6 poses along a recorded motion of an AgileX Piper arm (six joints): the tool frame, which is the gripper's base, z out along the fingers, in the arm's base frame.
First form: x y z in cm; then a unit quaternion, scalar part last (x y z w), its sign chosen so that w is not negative.
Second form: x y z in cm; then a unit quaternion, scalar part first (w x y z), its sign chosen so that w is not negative. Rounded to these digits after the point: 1 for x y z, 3 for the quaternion.
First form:
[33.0 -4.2 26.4 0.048 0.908 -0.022 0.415]
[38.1 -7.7 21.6 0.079 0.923 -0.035 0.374]
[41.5 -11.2 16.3 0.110 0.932 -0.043 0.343]
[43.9 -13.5 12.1 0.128 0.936 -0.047 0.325]
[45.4 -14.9 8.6 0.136 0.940 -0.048 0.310]
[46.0 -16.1 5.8 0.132 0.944 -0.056 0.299]
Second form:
[33.0 -4.2 26.4 0.415 0.048 0.908 -0.022]
[38.1 -7.7 21.6 0.374 0.079 0.923 -0.035]
[41.5 -11.2 16.3 0.343 0.110 0.932 -0.043]
[43.9 -13.5 12.1 0.325 0.128 0.936 -0.047]
[45.4 -14.9 8.6 0.310 0.136 0.940 -0.048]
[46.0 -16.1 5.8 0.299 0.132 0.944 -0.056]

